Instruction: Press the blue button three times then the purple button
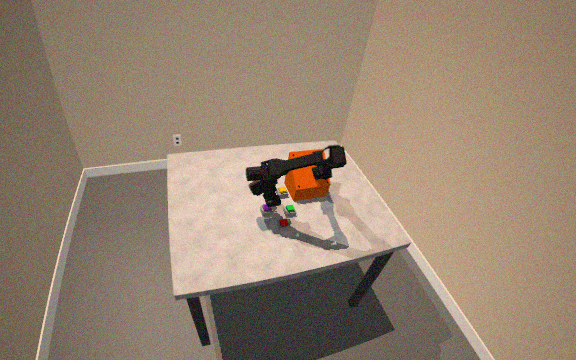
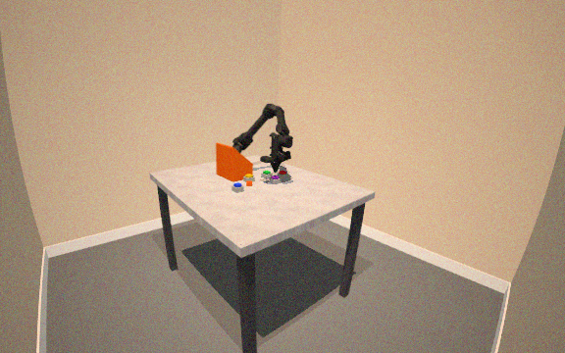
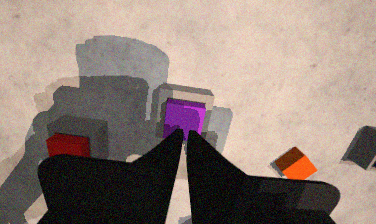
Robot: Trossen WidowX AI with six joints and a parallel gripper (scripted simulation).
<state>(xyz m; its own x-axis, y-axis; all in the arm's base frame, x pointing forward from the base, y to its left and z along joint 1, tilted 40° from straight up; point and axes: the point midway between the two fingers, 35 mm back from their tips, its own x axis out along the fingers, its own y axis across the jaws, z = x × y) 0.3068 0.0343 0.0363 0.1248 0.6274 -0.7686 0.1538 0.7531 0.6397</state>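
The purple button lies 30 mm below my gripper tip. The rest, counted from my gripper tip: yellow button (130 mm behind, 80 mm to the right, 30 mm below); red button (110 mm to the left, 40 mm behind, 30 mm below); green button (100 mm behind, 40 mm to the left, 30 mm below).
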